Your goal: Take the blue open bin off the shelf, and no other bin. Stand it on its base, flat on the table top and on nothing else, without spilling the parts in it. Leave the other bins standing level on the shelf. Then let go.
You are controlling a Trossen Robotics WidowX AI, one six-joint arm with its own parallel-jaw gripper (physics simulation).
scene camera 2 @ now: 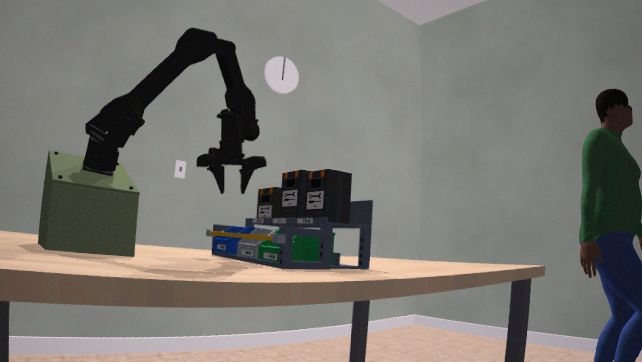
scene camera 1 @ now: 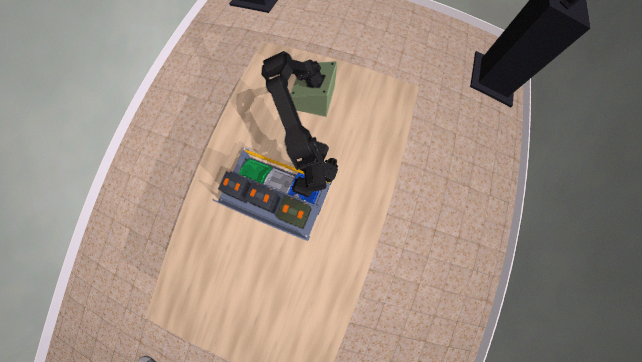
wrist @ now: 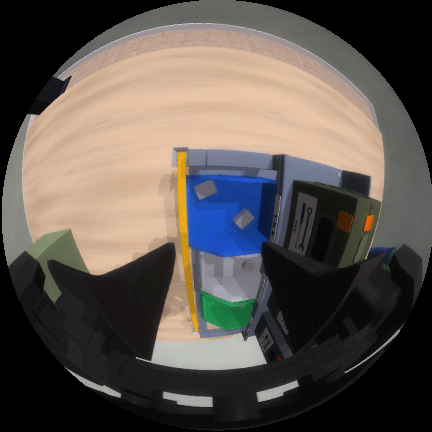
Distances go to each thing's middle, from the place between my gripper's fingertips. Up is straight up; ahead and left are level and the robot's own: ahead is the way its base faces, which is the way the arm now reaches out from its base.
Scene:
My gripper is now 120 mm above the blue open bin (wrist: 210,228), 30 mm short of it and 10 mm to the left of it. The rest, counted from my hand: grey bin (wrist: 224,277): 130 mm below, 120 mm to the right, 50 mm ahead; green bin (scene camera 2: 305,248): 230 mm to the right, 130 mm below, 50 mm ahead; yellow bar (wrist: 181,188): 120 mm to the right, 110 mm below, 30 mm behind.

